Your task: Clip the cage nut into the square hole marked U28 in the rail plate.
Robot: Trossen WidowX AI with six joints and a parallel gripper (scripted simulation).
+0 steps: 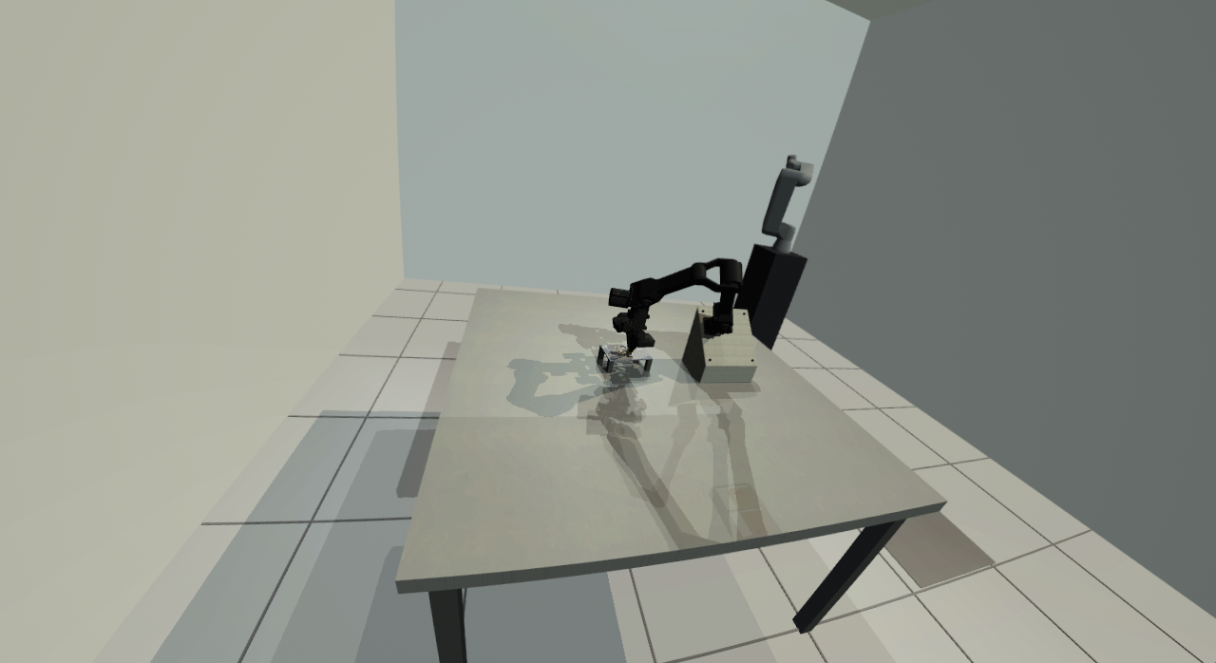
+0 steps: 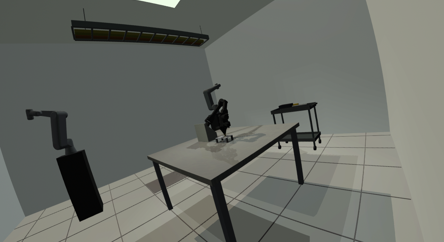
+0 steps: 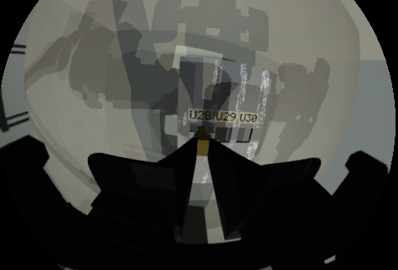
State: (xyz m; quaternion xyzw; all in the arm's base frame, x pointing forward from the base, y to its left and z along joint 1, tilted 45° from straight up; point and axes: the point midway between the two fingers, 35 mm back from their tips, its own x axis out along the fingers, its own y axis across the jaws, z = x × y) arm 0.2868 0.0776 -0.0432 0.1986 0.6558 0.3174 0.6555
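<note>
My gripper tip is now 10 mm above the cage nut.
</note>
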